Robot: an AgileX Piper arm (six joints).
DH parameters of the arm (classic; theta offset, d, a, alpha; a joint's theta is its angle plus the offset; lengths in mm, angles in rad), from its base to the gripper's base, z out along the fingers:
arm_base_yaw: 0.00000 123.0 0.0 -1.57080
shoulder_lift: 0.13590 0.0 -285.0 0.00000
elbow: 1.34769 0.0 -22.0 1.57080
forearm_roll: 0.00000 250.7 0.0 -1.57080
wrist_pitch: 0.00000 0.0 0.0 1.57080
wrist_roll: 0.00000 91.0 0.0 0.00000
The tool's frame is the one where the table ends.
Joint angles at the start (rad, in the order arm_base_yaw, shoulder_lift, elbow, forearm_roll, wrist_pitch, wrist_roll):
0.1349, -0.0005, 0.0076, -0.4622, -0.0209, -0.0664
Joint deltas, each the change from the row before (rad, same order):
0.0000, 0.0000, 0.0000, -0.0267, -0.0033, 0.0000
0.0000, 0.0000, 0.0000, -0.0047, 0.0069, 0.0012
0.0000, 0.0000, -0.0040, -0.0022, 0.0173, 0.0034
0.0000, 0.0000, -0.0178, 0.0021, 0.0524, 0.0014
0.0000, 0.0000, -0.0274, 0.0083, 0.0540, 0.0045
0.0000, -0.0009, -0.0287, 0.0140, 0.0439, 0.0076
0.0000, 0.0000, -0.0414, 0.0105, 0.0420, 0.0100
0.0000, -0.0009, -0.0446, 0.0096, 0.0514, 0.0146
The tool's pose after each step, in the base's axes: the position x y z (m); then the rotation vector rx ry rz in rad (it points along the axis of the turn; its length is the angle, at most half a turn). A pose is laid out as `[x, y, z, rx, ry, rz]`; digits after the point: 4 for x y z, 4 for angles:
[0.0556, 0.0086, 0.2127, -0.5087, 1.3878, -0.3331]
[0.0557, 0.0083, 0.2121, -0.5109, 1.3938, -0.3376]
[0.0557, 0.0076, 0.2121, -0.5077, 1.4072, -0.3414]
[0.0554, 0.0052, 0.2139, -0.4959, 1.4425, -0.3536]
[0.0543, 0.0028, 0.2188, -0.4737, 1.4723, -0.3589]
[0.0528, 0.0009, 0.2249, -0.4453, 1.4917, -0.3534]
[0.0501, -0.0010, 0.2352, -0.4138, 1.4974, -0.3483]
[0.0467, -0.0033, 0.2456, -0.3773, 1.5087, -0.3413]

